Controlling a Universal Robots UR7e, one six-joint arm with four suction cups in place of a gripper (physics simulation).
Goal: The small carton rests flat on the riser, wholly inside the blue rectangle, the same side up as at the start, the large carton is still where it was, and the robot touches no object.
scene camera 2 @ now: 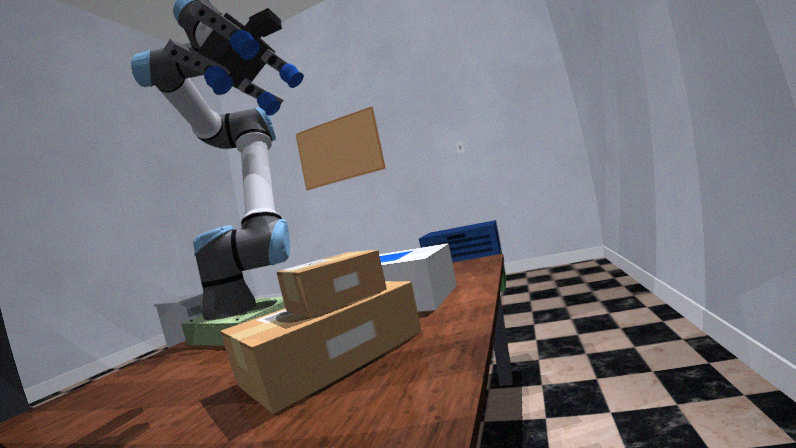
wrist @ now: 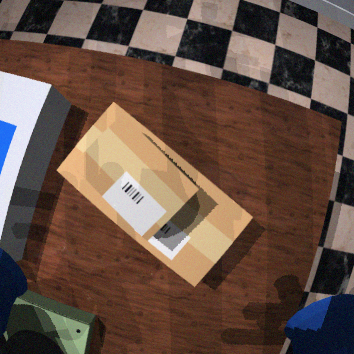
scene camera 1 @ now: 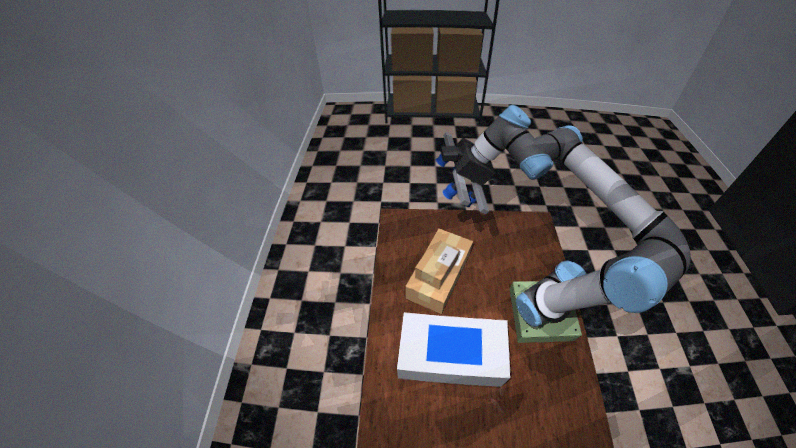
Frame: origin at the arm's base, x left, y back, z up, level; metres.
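Seen in the pictures: hand, tool point: (scene camera 2: 262,82) (wrist: 163,242) (scene camera 1: 452,181); arm's base, link origin: (scene camera 2: 230,311).
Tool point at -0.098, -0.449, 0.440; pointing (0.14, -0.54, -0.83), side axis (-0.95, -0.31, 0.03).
Offsets run from my tool point to a thing's middle, as dx, dy, dz.
The small carton @(+0.059, -0.013, -0.364) (scene camera 1: 433,261) (scene camera 2: 334,283) (wrist: 150,175) lies flat, label up, on top of the large carton @(+0.027, -0.001, -0.450) (scene camera 1: 453,239) (scene camera 2: 300,367) (wrist: 225,240), which rests on the table. The white riser @(+0.352, +0.102, -0.440) (scene camera 1: 412,345) (scene camera 2: 437,278) (wrist: 30,100) stands beside them, with the blue rectangle @(+0.352, +0.102, -0.380) (scene camera 1: 453,345) (scene camera 2: 396,256) (wrist: 5,145) on its top; no carton is on it. My gripper (scene camera 1: 459,179) (scene camera 2: 255,75) is open and empty, tilted, high above the cartons and towards the table's far end in scene camera 1. It touches nothing. Two of its blue cups show at the wrist view's lower corners.
The arm's base stands on a green plate (scene camera 1: 548,332) (scene camera 2: 206,336) (wrist: 65,325) beside the riser and cartons. A blue box (scene camera 2: 467,239) is behind the riser. A shelf rack (scene camera 1: 437,19) with brown boxes stands against the far wall.
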